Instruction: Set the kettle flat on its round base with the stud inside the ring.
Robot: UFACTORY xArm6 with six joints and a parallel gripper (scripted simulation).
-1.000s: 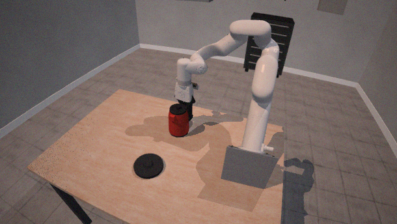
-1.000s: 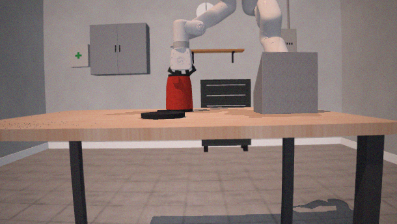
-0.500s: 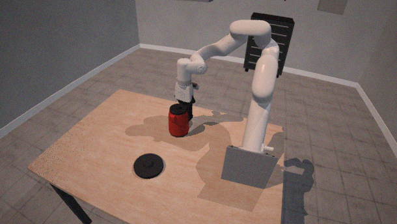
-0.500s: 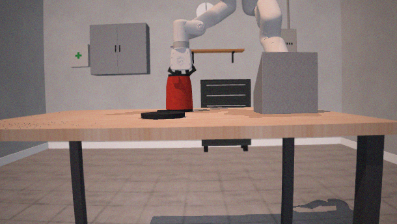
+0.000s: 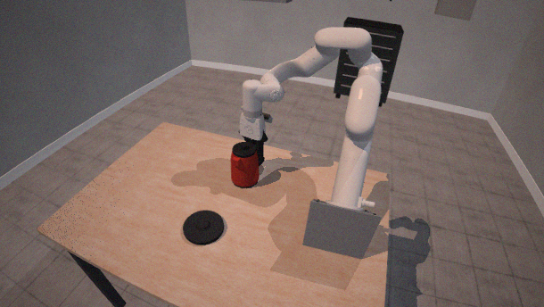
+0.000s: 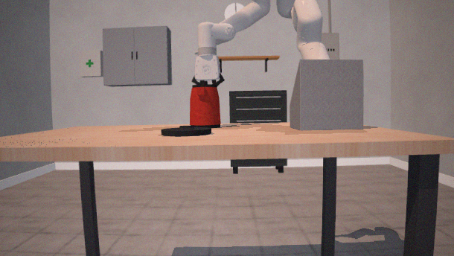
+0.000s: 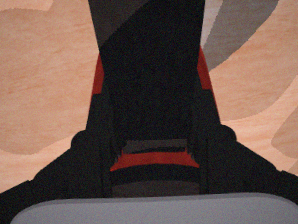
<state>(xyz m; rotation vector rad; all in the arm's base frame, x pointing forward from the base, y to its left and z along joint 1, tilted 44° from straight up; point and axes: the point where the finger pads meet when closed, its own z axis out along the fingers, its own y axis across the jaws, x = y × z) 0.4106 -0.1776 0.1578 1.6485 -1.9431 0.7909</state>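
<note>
Right now the red kettle is 50 mm below my hand, 30 mm to the left of it and 10 mm ahead of it. Round my hand: black round base: 370 mm to the left, 130 mm below, 50 mm ahead.
</note>
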